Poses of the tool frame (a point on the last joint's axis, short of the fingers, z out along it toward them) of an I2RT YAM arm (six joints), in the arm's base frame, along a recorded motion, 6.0 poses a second.
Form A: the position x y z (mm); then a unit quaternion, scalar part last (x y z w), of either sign.
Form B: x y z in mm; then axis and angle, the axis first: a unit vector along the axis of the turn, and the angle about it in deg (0 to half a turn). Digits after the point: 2 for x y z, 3 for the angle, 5 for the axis.
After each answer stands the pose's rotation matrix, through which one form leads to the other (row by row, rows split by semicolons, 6 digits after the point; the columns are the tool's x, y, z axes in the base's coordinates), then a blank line. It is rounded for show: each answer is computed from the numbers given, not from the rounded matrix.
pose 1, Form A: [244.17 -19.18 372.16 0.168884 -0.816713 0.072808 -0.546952]
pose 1, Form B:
[244.17 -19.18 372.16 -0.20173 0.97557 -0.08697 113.684]
-0.344643 -0.196215 0.917998; -0.355505 0.932354 0.065816; -0.868814 -0.303670 -0.391085

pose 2, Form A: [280.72 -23.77 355.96 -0.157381 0.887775 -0.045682 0.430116]
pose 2, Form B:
[280.72 -23.77 355.96 -0.17433 0.98339 -0.05060 129.050]
-0.580463 -0.240141 0.778072; -0.318735 0.946289 0.054274; -0.749314 -0.216495 -0.625827

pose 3, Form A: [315.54 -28.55 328.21 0.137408 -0.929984 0.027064 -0.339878]
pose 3, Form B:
[315.54 -28.55 328.21 -0.14611 0.98885 -0.02878 140.261]
-0.731204 -0.237177 0.639599; -0.273971 0.960773 0.043066; -0.624724 -0.143742 -0.767501

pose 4, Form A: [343.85 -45.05 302.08 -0.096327 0.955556 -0.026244 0.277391]
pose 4, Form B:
[343.85 -45.05 302.08 -0.10026 0.99459 -0.02732 147.791]
-0.827551 -0.169532 0.535181; -0.198651 0.980065 0.003285; -0.525069 -0.103596 -0.844731

